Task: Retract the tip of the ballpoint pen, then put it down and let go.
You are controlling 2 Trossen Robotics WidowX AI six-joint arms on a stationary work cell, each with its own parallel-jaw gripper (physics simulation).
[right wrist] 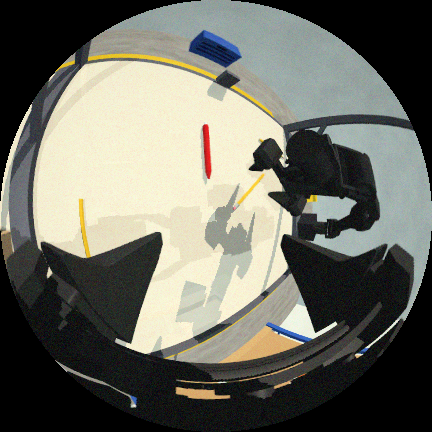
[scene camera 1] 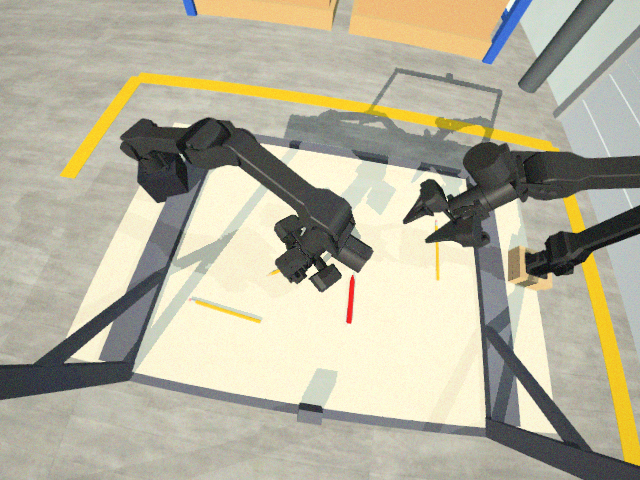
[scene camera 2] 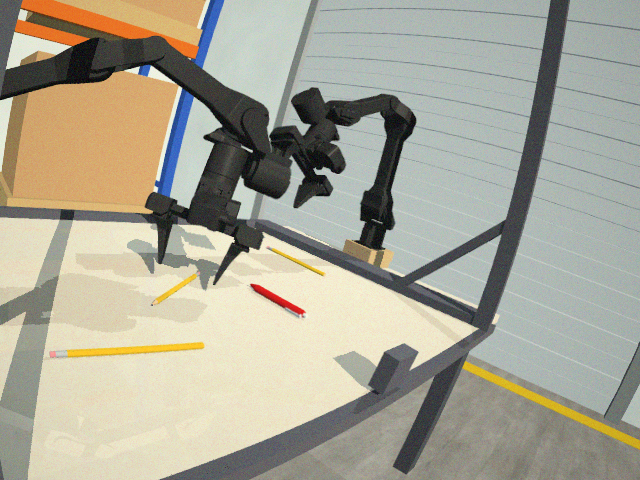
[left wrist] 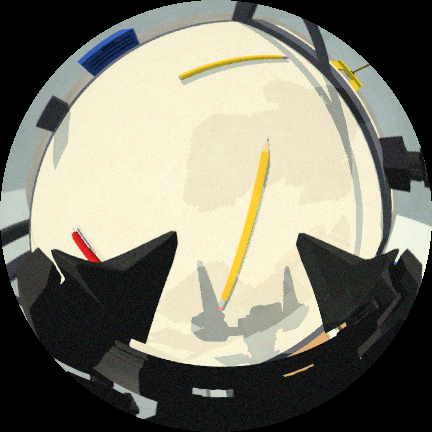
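Where they show: left gripper, fingertip midpoint: (right wrist: 259, 181) (scene camera 2: 186, 274) (left wrist: 240, 238); right gripper, fingertip midpoint: (right wrist: 224, 240) (scene camera 1: 414, 232); left arm's base at its link origin: (right wrist: 315, 226) (scene camera 1: 156, 163); right arm's base at its link origin: (scene camera 1: 535, 266) (scene camera 2: 370, 245).
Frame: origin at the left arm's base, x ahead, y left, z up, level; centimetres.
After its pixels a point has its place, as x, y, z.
Observation:
A red ballpoint pen (scene camera 1: 350, 299) @[41.4, -46.3, -9.4] (scene camera 2: 278, 300) @[40.7, -46.8, -9.8] (left wrist: 86, 246) @[39.7, -49.0, -10.0] (right wrist: 207, 151) @[42.1, -45.5, -9.4] lies on the table, its silver clip and button end toward the front edge in scene camera 2. The frames are too coarse to tell whether its tip is out. My left gripper (scene camera 2: 187, 273) @[31.0, -34.5, -7.5] (left wrist: 240, 238) @[31.0, -34.5, -7.5] (right wrist: 259, 181) @[31.0, -34.5, -7.5] is open and empty, pointing down above the eraser end of a yellow pencil (scene camera 2: 175, 289) @[29.7, -33.6, -10.1] (left wrist: 247, 225) @[30.2, -33.4, -10.0], to the left of the pen in scene camera 2. My right gripper (scene camera 1: 415, 231) @[56.6, -38.0, 5.6] (right wrist: 224, 240) @[56.6, -38.0, 5.6] is open and empty, raised above the table beyond the pen; its fingers partly hide another pencil in scene camera 1.
A second pencil (scene camera 1: 227, 310) @[11.1, -41.0, -10.0] (scene camera 2: 129, 349) @[9.9, -40.8, -10.0] (left wrist: 230, 62) @[13.0, -41.9, -10.3] lies at the lower left in scene camera 1. A third pencil (scene camera 1: 437, 263) @[68.7, -43.4, -10.0] (scene camera 2: 295, 260) @[70.4, -39.7, -10.2] (right wrist: 82, 220) @[67.9, -44.8, -10.0] lies near the right frame rail. A dark block (scene camera 1: 310, 413) @[25.1, -67.0, -4.9] (scene camera 2: 392, 368) @[22.3, -67.2, -6.4] stands on the front rail. The two arms are side by side.

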